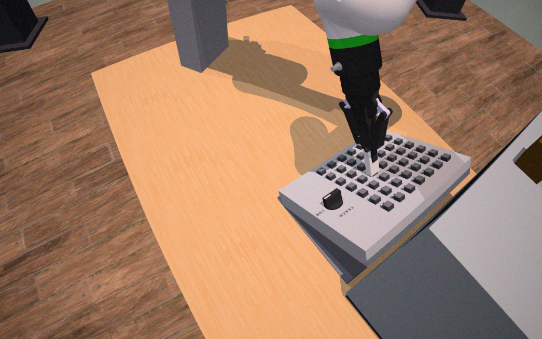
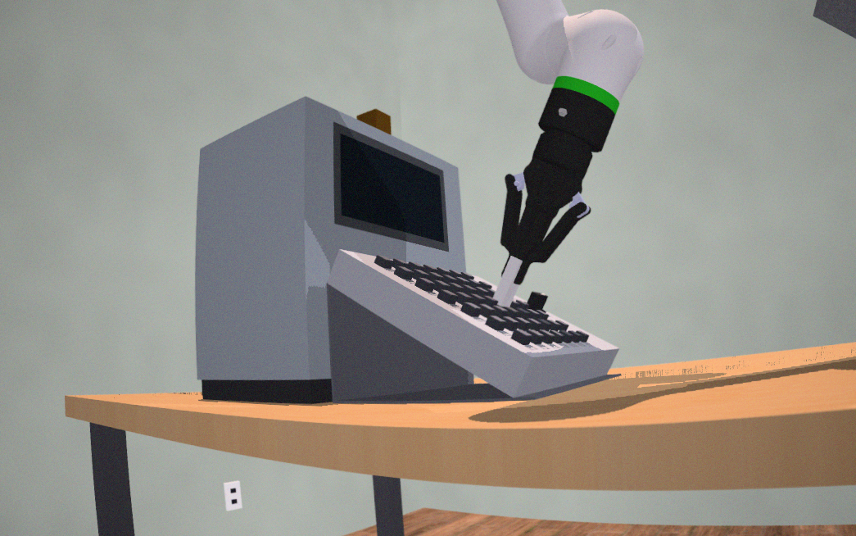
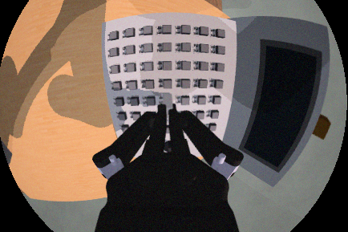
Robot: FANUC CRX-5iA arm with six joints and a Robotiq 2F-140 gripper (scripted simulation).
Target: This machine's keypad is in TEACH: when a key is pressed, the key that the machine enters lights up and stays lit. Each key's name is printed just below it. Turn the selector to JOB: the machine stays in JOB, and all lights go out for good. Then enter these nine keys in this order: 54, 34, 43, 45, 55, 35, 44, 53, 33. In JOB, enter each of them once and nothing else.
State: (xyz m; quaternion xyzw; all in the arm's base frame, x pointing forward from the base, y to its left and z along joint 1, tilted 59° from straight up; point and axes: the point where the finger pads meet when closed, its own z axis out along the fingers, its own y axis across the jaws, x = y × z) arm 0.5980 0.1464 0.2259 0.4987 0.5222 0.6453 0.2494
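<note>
The key is 2 cm behind my hand, 7 cm to the left of it and 3 cm below it. From my hand the other things lie so: black selector knob (8 cm ahead, 11 cm to the right, 2 cm below); then grey keypad panel (4 cm ahead, 1 cm to the left, 6 cm below).
</note>
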